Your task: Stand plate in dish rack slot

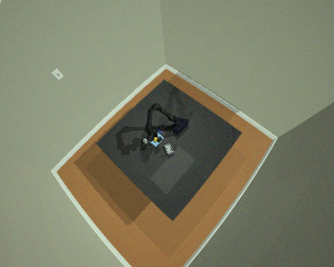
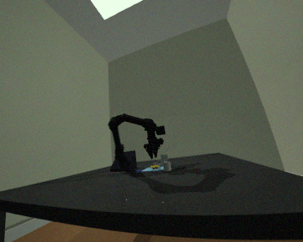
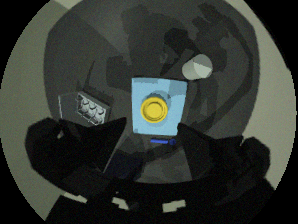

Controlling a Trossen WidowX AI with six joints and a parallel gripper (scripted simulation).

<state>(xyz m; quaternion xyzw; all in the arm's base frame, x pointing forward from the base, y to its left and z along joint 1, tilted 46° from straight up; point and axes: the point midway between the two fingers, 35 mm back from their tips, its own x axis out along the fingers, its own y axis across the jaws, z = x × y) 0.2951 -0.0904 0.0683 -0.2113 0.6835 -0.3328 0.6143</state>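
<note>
Right now the yellow plate is 60 mm below my gripper tip. Round my gripper tip: light blue mat (10 mm to the right, 70 mm below); then white cup (90 mm ahead, 100 mm to the right, 50 mm below); then dish rack (10 mm ahead, 190 mm to the left, 50 mm below).
</note>
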